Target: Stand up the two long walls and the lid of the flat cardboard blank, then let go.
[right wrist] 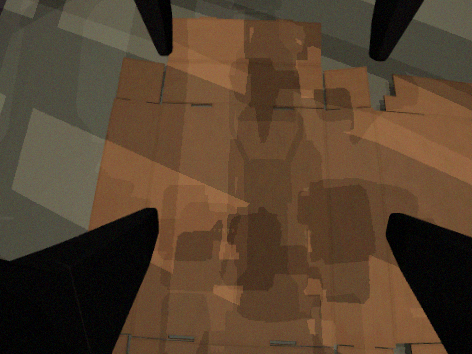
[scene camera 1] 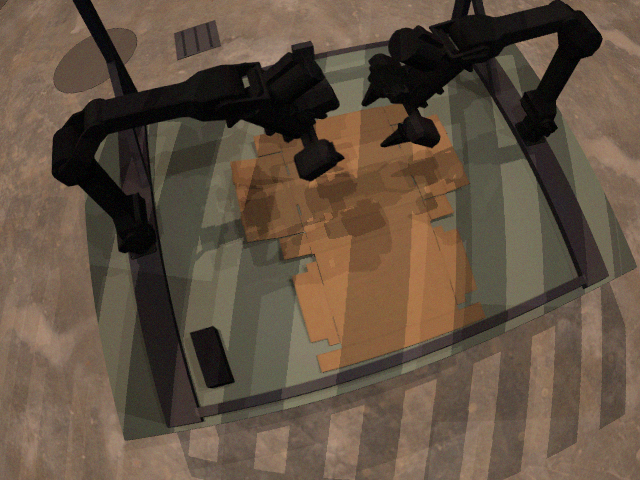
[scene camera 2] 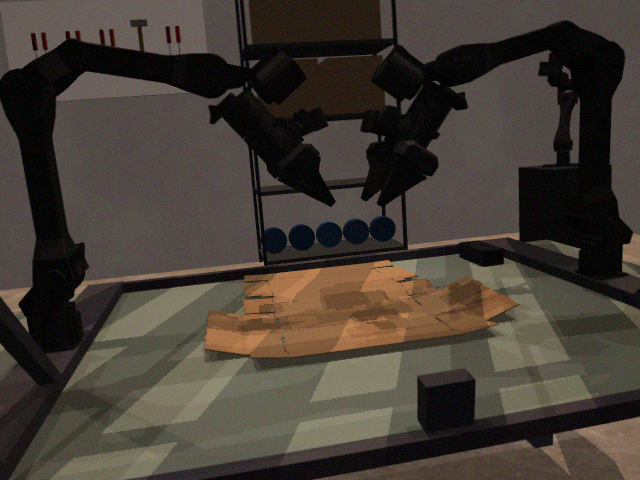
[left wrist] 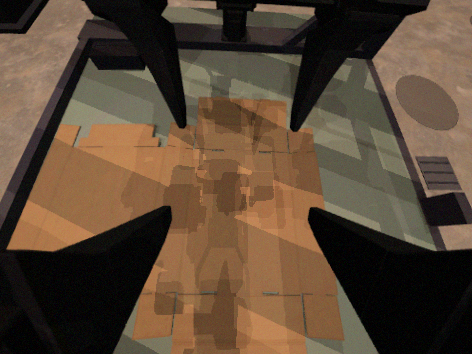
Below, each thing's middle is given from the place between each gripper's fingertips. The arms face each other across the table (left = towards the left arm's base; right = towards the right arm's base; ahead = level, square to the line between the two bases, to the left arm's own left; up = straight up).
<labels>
I see the black block (scene camera 1: 212,359) 270 mm ahead of my left hand, 390 mm to the right of it and 180 mm below it.
Right now my right hand is 32 cm to the left of the black block, 27 cm short of it and 17 cm above it.
</labels>
